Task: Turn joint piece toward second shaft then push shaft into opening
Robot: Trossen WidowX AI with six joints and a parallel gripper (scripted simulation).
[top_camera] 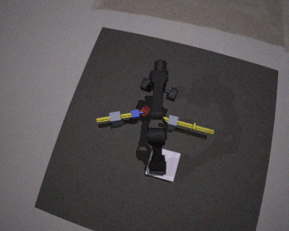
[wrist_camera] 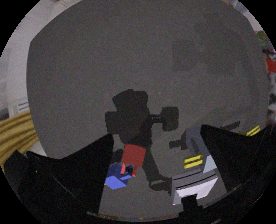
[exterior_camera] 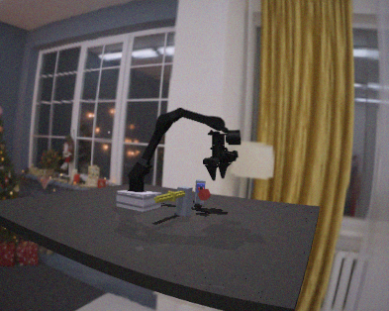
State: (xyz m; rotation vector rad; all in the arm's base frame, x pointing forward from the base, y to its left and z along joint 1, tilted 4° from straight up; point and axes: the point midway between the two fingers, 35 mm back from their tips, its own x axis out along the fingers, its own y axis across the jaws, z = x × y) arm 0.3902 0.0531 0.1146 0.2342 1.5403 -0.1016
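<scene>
Now: the red joint piece 80 mm behind my gripper tip, 60 mm to the left of it and 80 mm below it.
</scene>
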